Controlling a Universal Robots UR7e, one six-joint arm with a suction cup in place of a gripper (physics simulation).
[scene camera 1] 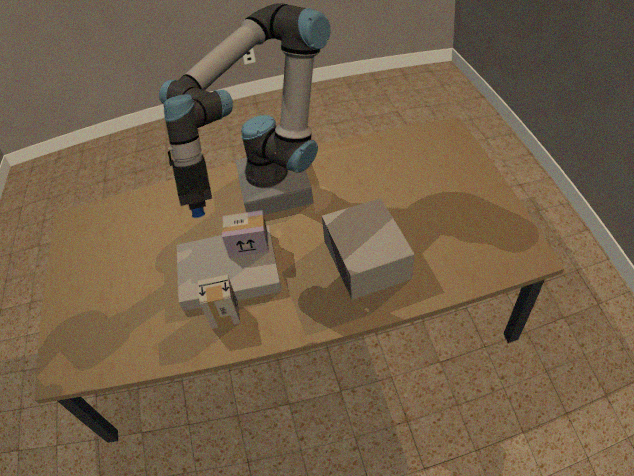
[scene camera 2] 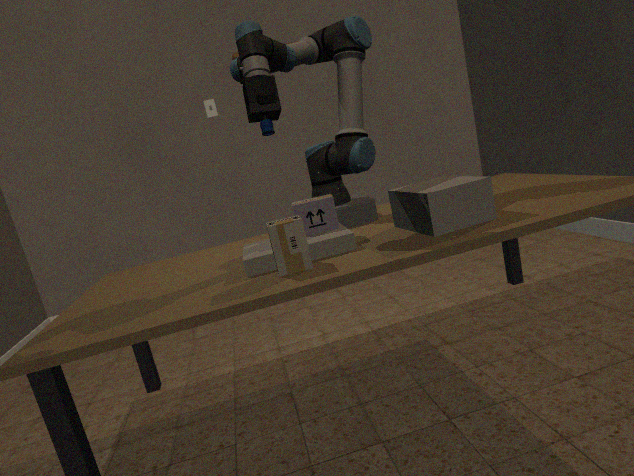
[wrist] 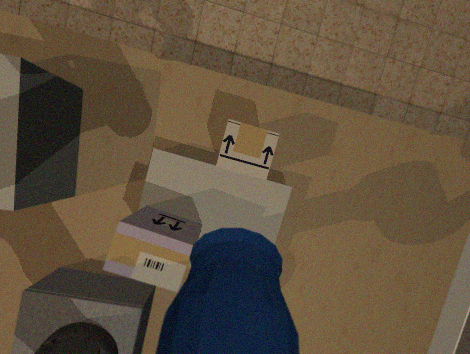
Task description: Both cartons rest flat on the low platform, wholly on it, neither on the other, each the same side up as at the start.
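Pixels of known places: end effector, tool point: [scene camera 1: 198, 214] [scene camera 2: 268, 133] [wrist: 235, 265]; arm's base, origin of the base link: [scene camera 1: 266, 172].
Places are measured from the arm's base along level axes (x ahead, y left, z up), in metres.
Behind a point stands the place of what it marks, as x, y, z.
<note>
The lilac carton with an orange band [scene camera 1: 245, 236] {0.344, -0.047, 0.053} [scene camera 2: 318, 215] {0.344, -0.045, 0.019} [wrist: 155, 244] {0.326, -0.057, 0.066} stands on the low grey platform [scene camera 1: 197, 263] {0.364, -0.222, -0.033} [scene camera 2: 258, 262] {0.506, -0.229, -0.049} [wrist: 242, 202] {0.432, -0.179, -0.034}, near its back right corner in scene camera 1, arrows on its side pointing up. The white carton with an orange stripe [scene camera 1: 217, 295] {0.558, -0.119, 0.053} [scene camera 2: 290, 245] {0.575, -0.123, -0.007} [wrist: 250, 141] {0.549, -0.129, 0.054} stands on the table at the platform's front side; I cannot tell whether they touch. It hides part of the platform's front edge. My blue suction cup [scene camera 1: 198, 211] [scene camera 2: 267, 128] [wrist: 237, 245] is open and holds nothing. It hangs high above the table, behind the platform's left part.
A large grey block [scene camera 1: 371, 240] {0.390, 0.328, 0.038} [scene camera 2: 460, 207] {0.487, 0.344, -0.023} [wrist: 47, 135] {0.402, 0.223, -0.009} stands to the right of the platform in scene camera 1. The arm's grey base block [scene camera 1: 281, 198] {0.114, 0.051, -0.024} [scene camera 2: 358, 211] {0.107, 0.089, -0.034} [wrist: 107, 295] {0.124, 0.007, -0.022} is behind the lilac carton. The table's front edge runs beyond the white carton.
</note>
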